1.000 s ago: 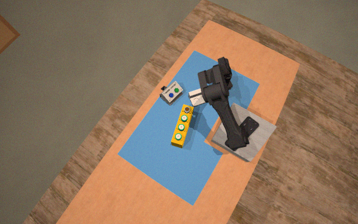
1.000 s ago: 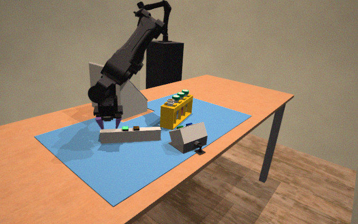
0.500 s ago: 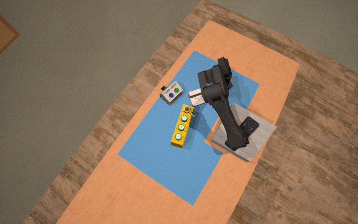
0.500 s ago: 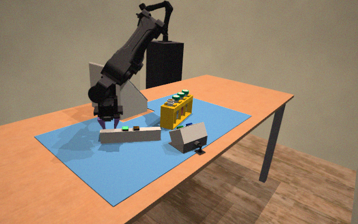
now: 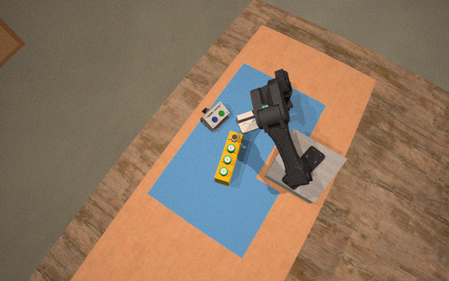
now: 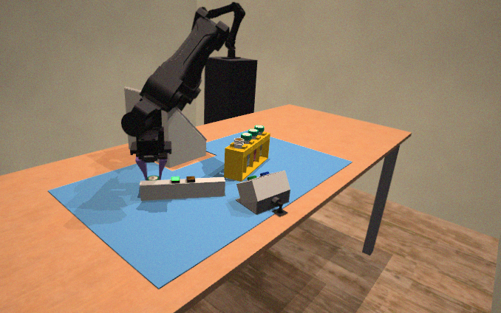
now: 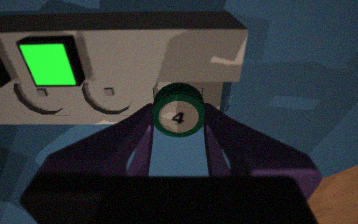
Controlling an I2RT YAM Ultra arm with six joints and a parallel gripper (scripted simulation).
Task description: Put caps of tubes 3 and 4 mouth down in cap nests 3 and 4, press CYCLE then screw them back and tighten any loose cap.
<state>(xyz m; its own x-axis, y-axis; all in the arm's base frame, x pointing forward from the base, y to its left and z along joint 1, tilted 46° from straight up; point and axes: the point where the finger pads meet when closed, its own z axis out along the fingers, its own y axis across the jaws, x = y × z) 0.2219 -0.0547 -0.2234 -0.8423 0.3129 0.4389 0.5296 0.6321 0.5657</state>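
Now: hand 300 mm to the right of the cap 3, 70 mm below it and 50 mm short of it. The rest, counted from my hand: green key: 200 mm ahead, 170 mm to the left, 30 mm above; then cap 4: 10 mm below; then blue key: 220 mm to the left, 210 mm ahead, 30 mm above.
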